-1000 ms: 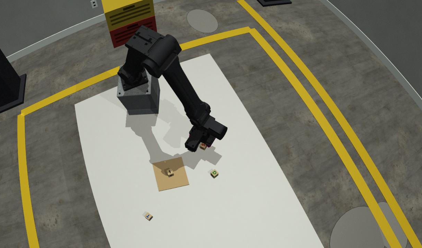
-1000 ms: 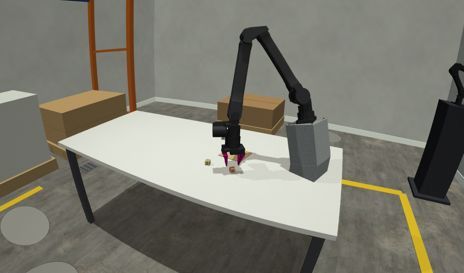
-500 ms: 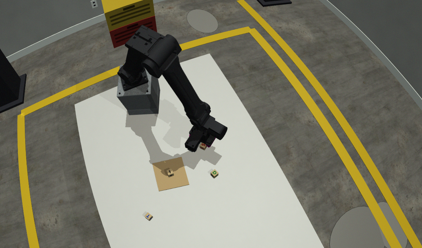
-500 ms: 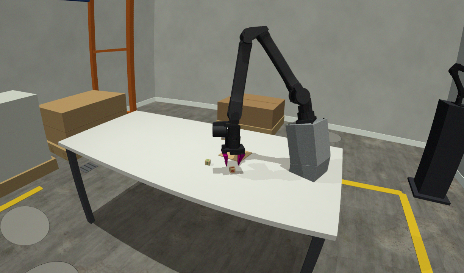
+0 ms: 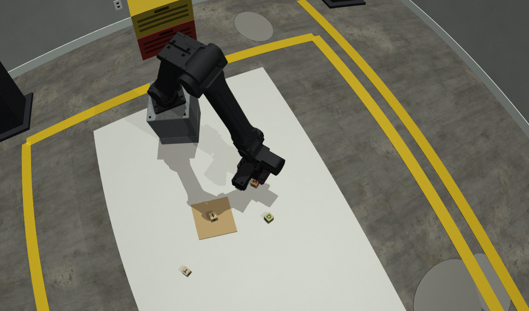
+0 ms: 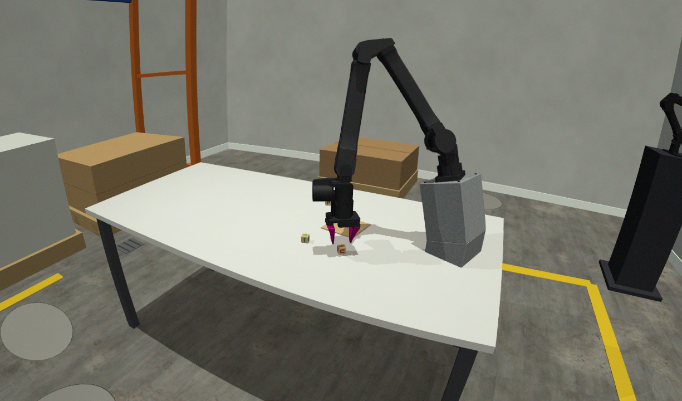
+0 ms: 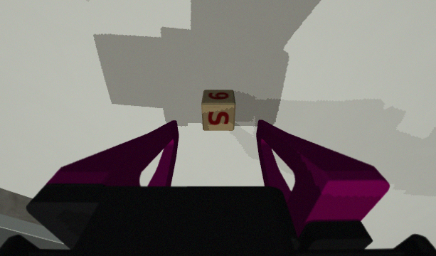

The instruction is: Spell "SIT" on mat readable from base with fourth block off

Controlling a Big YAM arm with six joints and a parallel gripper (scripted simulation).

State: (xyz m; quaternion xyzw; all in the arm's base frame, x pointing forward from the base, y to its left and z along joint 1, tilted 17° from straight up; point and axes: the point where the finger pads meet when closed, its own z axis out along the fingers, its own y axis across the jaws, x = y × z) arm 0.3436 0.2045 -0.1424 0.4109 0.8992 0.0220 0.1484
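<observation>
The S block lies 3 cm below my hand. From my hand the other things lie so: I block: 8 cm ahead, 19 cm to the right, 3 cm below; D block: 15 cm ahead, 3 cm below; tan mat: 8 cm ahead, 19 cm to the right, 4 cm below.
</observation>
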